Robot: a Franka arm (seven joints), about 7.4 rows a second.
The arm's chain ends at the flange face. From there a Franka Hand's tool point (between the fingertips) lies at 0.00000 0.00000 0.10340 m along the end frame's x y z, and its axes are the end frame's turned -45 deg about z.
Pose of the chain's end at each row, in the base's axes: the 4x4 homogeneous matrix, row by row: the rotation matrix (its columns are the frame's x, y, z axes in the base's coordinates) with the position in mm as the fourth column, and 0 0 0 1 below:
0.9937 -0.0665 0.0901 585.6; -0.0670 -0.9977 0.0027 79.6; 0.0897 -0.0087 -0.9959 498.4; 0 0 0 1
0.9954 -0.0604 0.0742 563.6; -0.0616 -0.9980 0.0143 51.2; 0.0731 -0.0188 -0.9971 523.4; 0 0 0 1
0.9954 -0.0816 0.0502 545.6; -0.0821 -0.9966 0.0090 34.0; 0.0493 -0.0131 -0.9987 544.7; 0 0 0 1
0.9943 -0.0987 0.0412 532.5; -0.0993 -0.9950 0.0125 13.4; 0.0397 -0.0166 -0.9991 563.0; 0 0 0 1
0.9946 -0.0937 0.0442 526.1; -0.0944 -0.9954 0.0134 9.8; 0.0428 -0.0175 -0.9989 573.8; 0 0 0 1
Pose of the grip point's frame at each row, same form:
0.7497 0.6556 0.0901 594.9; 0.6581 -0.7529 0.0027 79.9; 0.0696 0.0573 -0.9959 395.4; 0 0 0 1
0.7466 0.6611 0.0742 571.3; 0.6621 -0.7493 0.0143 52.7; 0.0650 0.0384 -0.9971 420.3; 0 0 0 1
0.7616 0.6462 0.0502 550.8; 0.6466 -0.7628 0.0090 34.9; 0.0441 0.0256 -0.9987 441.4; 0 0 0 1
0.7729 0.6333 0.0412 536.8; 0.6334 -0.7738 0.0125 14.7; 0.0398 0.0163 -0.9991 459.7; 0 0 0 1
0.7695 0.6370 0.0442 530.7; 0.6371 -0.7706 0.0134 11.2; 0.0426 0.0179 -0.9989 470.5; 0 0 0 1

